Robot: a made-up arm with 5 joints. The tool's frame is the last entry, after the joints.
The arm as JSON. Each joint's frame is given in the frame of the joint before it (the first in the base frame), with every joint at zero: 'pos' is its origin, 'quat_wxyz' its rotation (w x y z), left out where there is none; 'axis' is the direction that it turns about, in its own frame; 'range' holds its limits. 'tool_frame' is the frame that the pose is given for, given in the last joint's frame.
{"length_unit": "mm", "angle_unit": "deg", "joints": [
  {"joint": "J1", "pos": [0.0, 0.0, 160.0], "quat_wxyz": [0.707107, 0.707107, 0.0, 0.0], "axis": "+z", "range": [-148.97, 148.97]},
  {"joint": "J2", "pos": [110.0, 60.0, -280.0], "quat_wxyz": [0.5, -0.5, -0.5, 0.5], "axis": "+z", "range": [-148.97, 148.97]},
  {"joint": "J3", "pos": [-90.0, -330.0, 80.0], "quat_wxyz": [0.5, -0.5, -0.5, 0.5], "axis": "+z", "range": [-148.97, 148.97]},
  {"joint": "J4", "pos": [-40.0, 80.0, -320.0], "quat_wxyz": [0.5, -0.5, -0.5, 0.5], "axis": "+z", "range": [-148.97, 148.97]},
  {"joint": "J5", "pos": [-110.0, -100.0, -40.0], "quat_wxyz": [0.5, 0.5, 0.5, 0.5], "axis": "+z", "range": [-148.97, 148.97]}
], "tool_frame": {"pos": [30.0, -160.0, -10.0], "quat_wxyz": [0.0, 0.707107, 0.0, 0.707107]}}
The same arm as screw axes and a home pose.
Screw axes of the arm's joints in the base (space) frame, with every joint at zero. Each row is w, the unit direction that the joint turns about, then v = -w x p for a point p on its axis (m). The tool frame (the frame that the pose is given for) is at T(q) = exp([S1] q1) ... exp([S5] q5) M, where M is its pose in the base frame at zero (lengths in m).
S1 = (0, -1, 0, 0.16, 0, 0)
S2 = (-1, 0, 0, 0, -0.22, 0.28)
S3 = (0, 0, -1, 0.05, 0.03, 0)
S4 = (0, -1, 0, 0.45, 0, -0.11)
S5 = (1, 0, 0, 0, 0.35, 0.05)
M: xyz -0.01 0.11 0.38 (m) quaternion w x y z 1 0 0 0
Joint limits (rad, base to tool): -2.6..2.6 -2.6..2.6 -2.6..2.6 -2.6..2.6 -2.6..2.6

